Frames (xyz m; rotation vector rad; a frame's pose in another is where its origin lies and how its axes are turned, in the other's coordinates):
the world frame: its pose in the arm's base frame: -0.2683 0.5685 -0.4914 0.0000 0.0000 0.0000
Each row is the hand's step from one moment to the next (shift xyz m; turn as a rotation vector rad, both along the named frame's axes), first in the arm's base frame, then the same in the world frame.
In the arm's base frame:
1: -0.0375 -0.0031 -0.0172 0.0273 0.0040 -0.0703
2: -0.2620 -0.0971 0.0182 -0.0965 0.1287 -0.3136
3: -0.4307 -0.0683 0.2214 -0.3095 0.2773 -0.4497
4: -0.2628 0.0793 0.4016 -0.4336 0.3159 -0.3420
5: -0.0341 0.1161 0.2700 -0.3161 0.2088 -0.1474
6: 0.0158 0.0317 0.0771 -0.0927 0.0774 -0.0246
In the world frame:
1: -0.0375 -0.0031 -0.0172 0.0273 0.0040 -0.0703
2: -0.2620 -0.0971 0.0182 -0.0965 0.1287 -0.3136
3: -0.4307 -0.0683 0.2214 -0.3095 0.2773 -0.4497
4: -0.2628 0.0793 0.4016 -0.4336 0.3159 -0.3420
5: -0.0341 0.1161 0.2700 -0.3161 0.2088 -0.1474
6: 0.0158 0.0317 0.0771 -0.0927 0.0774 -0.0246

